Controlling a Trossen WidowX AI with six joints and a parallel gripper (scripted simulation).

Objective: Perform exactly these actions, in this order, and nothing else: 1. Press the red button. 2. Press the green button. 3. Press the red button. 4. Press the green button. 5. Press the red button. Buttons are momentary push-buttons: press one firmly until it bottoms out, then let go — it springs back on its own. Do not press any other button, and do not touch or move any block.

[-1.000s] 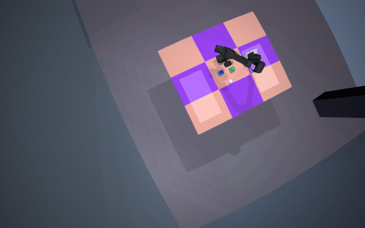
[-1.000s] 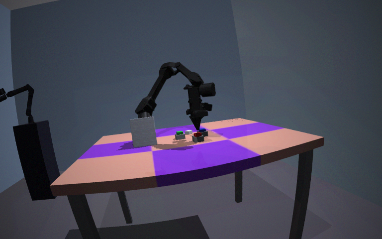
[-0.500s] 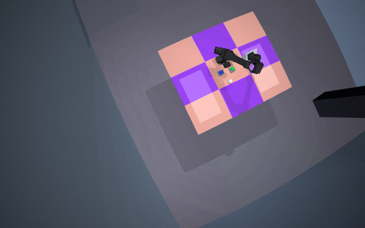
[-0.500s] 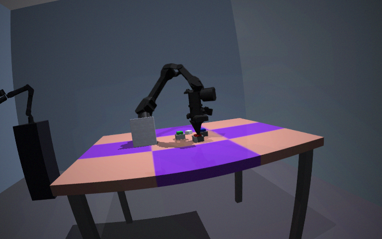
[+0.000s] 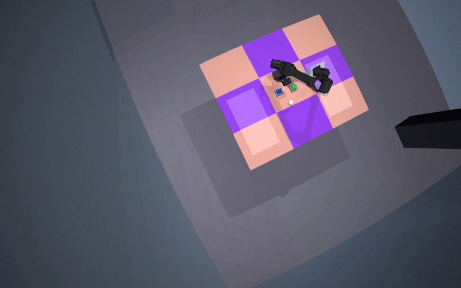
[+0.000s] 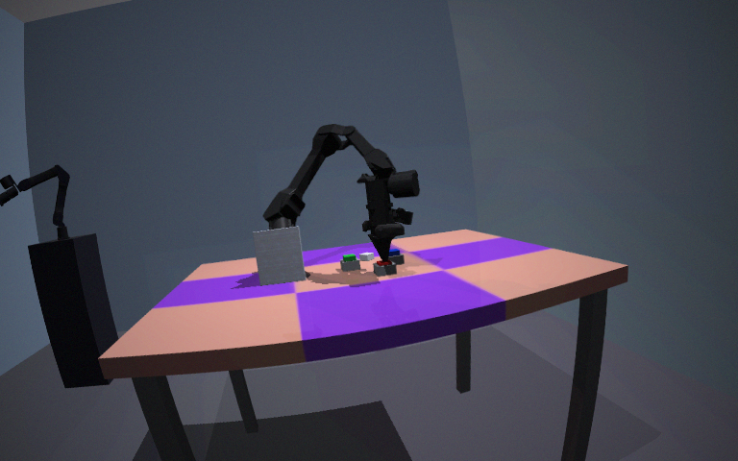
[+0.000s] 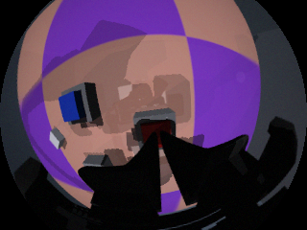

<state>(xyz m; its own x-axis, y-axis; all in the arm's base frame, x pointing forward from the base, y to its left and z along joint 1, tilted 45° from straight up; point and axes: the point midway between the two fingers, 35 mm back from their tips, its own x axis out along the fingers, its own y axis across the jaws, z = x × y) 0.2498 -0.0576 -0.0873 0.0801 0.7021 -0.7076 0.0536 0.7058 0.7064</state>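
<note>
My gripper tip is 1 cm above the red button. Round my gripper tip: green button: 7 cm behind, 12 cm to the left; then small white block: 1 cm ahead, 21 cm to the left, 2 cm below; then blue button: 6 cm ahead, 10 cm to the left.
</note>
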